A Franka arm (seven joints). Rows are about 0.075 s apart.
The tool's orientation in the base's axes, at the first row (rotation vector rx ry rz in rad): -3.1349, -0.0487, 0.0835
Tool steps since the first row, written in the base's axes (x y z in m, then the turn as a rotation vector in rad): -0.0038, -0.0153, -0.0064, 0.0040, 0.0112, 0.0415; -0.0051, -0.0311, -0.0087, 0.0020, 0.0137, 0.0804; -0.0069, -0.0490, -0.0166, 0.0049, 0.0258, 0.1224; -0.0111, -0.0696, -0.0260, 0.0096, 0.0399, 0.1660; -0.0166, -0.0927, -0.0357, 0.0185, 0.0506, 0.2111; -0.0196, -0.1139, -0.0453, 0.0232, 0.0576, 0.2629
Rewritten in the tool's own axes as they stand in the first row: -0.0039, 0.0152, 0.0065, 0.0021, -0.0113, -0.0416; -0.0056, 0.0310, 0.0088, -0.0018, -0.0141, -0.0803; -0.0075, 0.0489, 0.0167, -0.0008, -0.0264, -0.1224; -0.0119, 0.0694, 0.0263, 0.0020, -0.0406, -0.1661; -0.0176, 0.0924, 0.0361, 0.0088, -0.0513, -0.2116; -0.0207, 0.1135, 0.0458, 0.0110, -0.0584, -0.2635
